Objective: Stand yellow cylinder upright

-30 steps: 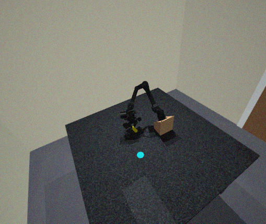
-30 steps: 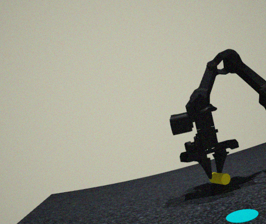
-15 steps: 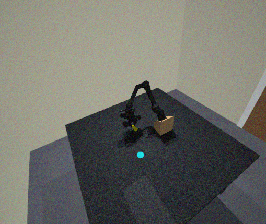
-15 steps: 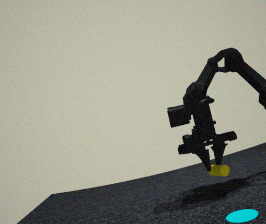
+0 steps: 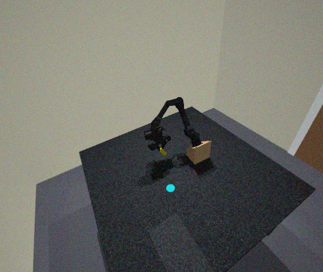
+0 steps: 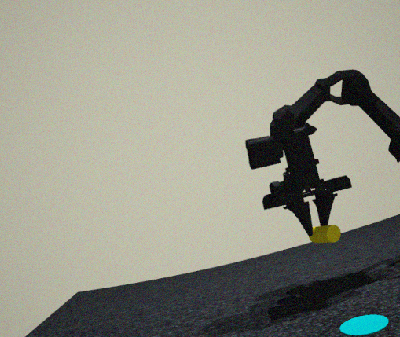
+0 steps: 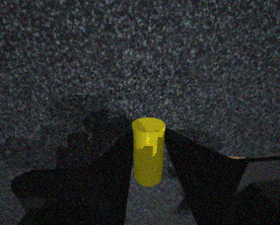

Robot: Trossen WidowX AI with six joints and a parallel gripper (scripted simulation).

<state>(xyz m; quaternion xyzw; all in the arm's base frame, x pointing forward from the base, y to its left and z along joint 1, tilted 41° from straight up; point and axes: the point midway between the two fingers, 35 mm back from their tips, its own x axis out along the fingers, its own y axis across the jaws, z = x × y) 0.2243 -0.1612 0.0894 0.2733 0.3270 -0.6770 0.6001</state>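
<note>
My gripper tip is now 20 mm to the right of the yellow cylinder. From my gripper tip the other things lie so: cyan circle: 270 mm to the left, 120 mm ahead, 90 mm below.
</note>
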